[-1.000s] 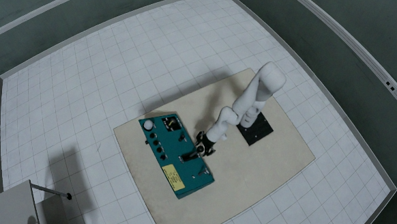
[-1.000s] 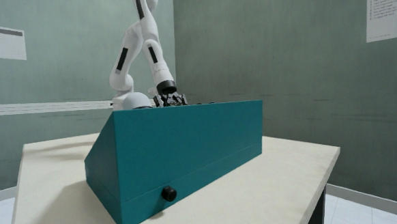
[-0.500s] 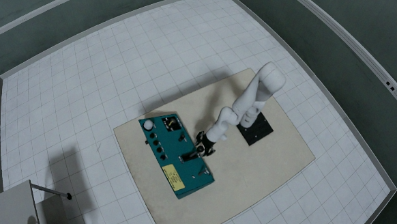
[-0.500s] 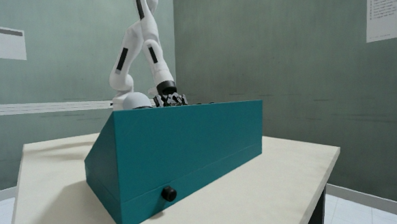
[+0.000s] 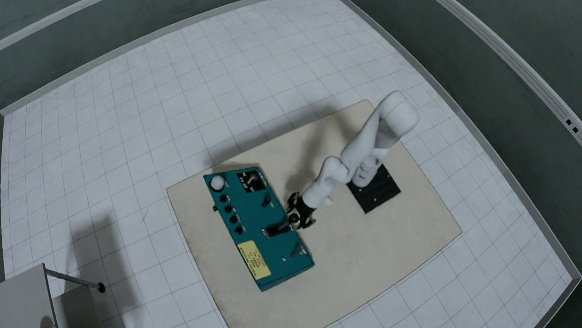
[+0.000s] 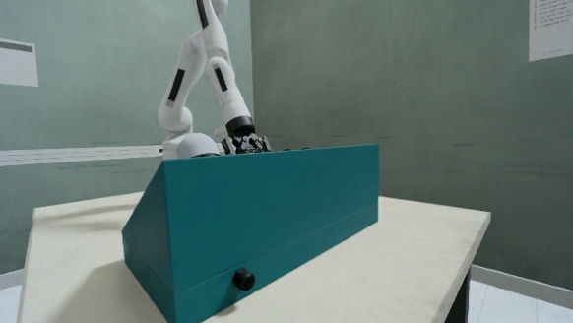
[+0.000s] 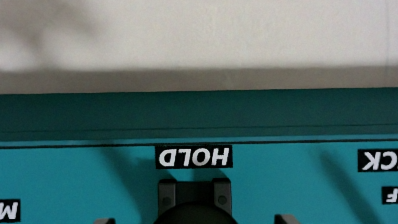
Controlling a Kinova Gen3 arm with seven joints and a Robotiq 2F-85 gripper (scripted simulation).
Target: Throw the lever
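My gripper is now 40 mm short of the lever and 20 mm above it. The rest, counted from my hand: check toggle (50 mm ahead, 120 mm to the left, 30 mm below); mode knob (70 mm ahead, 120 mm to the right, 30 mm below); dial (80 mm ahead, 230 mm to the right, 30 mm below).
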